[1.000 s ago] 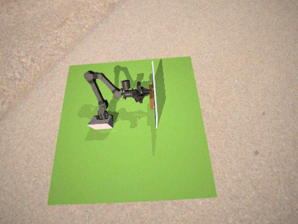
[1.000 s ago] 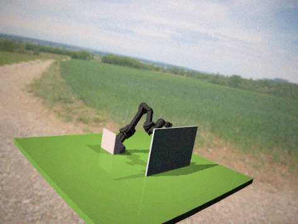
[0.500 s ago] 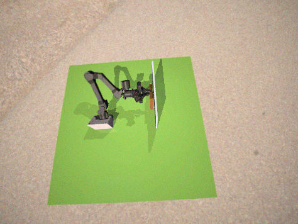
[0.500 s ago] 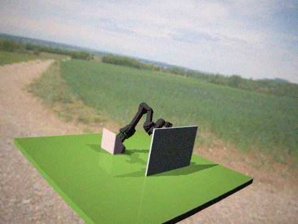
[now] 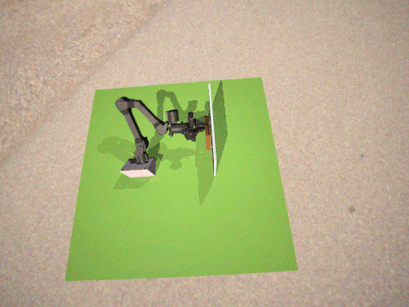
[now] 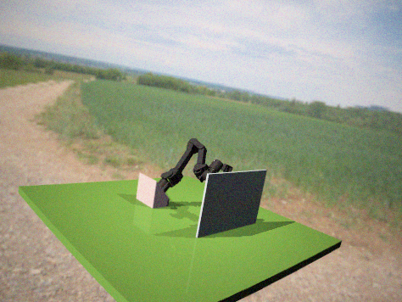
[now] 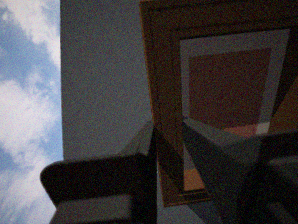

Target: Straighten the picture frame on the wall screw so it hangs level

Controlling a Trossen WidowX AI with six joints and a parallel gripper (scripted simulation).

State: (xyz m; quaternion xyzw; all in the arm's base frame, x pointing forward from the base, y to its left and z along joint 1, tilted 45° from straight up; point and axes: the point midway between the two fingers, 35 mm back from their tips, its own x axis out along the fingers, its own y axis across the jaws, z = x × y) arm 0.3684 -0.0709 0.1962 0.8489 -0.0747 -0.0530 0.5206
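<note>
My gripper tip is now 2 cm to the left of the picture frame and 5 cm above it. Also, from my gripper tip: wall panel (2 cm ahead, 1 cm to the right, 7 cm below).
</note>
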